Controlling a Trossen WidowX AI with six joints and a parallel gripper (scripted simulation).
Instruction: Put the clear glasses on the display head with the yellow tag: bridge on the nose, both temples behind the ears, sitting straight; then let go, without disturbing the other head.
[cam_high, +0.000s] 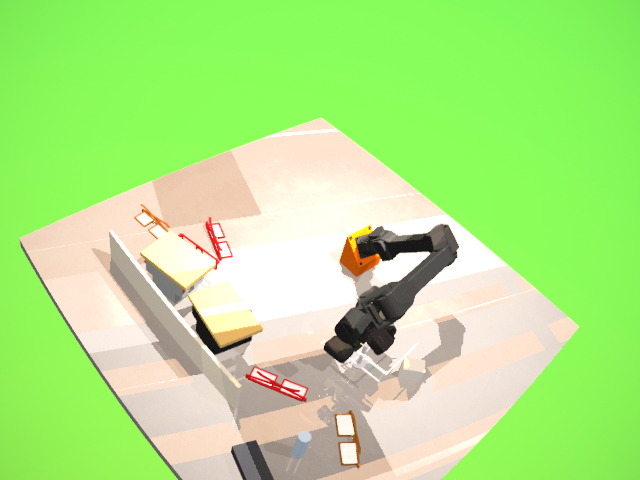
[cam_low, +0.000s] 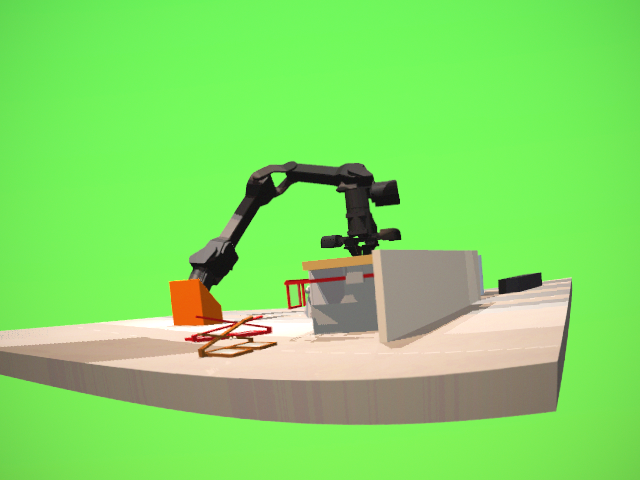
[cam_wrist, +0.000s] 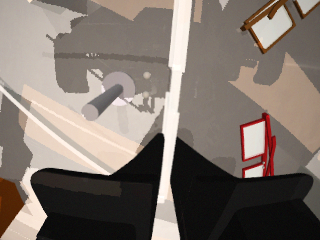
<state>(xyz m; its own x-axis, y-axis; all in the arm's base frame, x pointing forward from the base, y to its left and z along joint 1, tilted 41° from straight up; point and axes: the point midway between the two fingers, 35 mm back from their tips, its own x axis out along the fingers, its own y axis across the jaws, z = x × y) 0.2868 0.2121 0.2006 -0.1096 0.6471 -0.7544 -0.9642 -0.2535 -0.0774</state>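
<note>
Right now my gripper tip is 50 mm past the peg and 60 mm above it. From my gripper tip the other things lie so: black display head (200 mm ahead, 230 mm to the right, 30 mm below); then white cube (150 mm behind, 100 mm to the left, 60 mm below); then dark box (370 mm ahead, 160 mm to the left, 70 mm below).
</note>
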